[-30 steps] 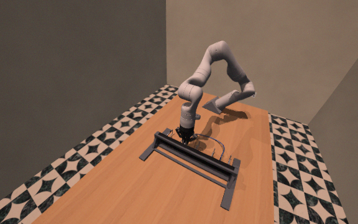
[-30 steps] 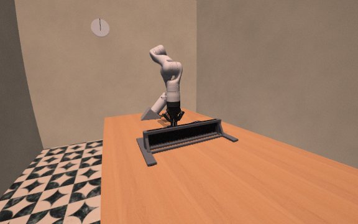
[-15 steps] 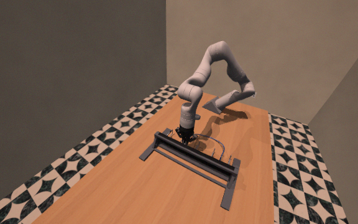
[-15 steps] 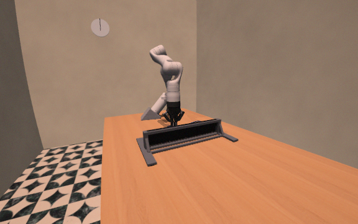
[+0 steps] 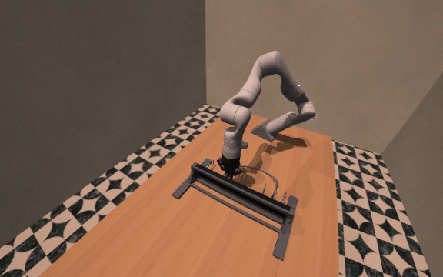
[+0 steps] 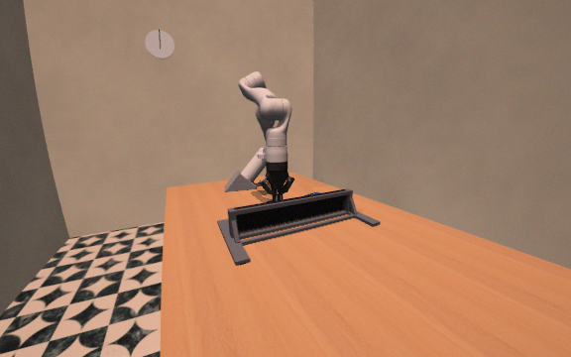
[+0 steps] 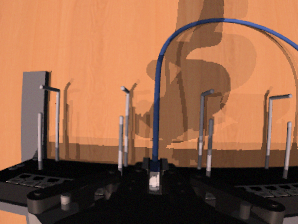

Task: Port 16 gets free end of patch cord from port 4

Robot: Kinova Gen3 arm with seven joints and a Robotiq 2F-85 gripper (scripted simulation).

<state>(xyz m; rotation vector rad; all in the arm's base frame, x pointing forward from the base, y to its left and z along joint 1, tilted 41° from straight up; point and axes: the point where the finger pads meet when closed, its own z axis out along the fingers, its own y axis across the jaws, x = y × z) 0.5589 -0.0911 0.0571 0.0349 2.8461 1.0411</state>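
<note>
My gripper is now 10 mm short of the patch cord plug and 10 mm above it.
</note>
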